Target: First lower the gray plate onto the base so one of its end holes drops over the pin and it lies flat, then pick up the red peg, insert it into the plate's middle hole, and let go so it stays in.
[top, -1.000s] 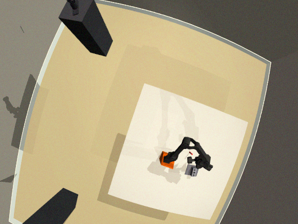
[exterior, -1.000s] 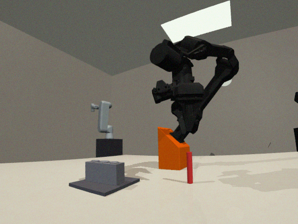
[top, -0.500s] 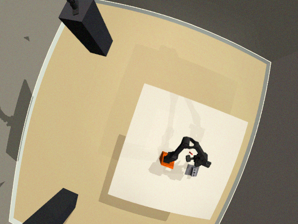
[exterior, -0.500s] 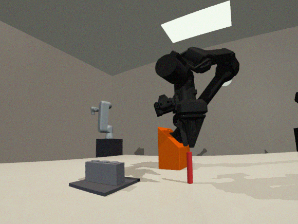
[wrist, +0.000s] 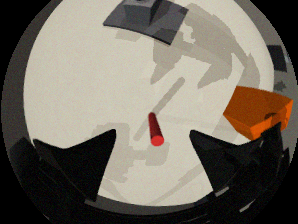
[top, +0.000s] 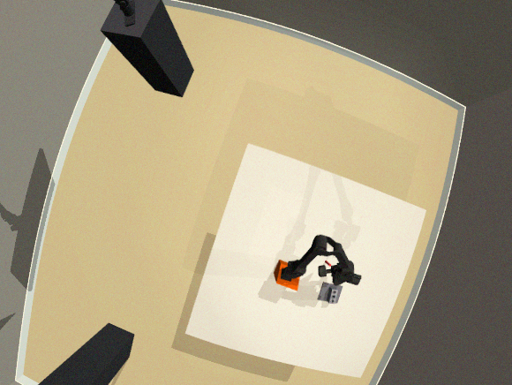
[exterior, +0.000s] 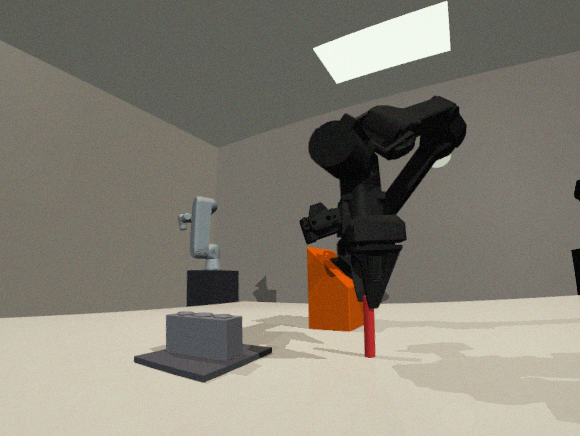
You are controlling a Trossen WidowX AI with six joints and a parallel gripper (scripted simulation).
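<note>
My gripper tip is now 3 cm above the red peg. Round my gripper tip: plate 19 cm to the right, 10 cm ahead, 2 cm below; base 17 cm to the right, 10 cm ahead, 6 cm below.
</note>
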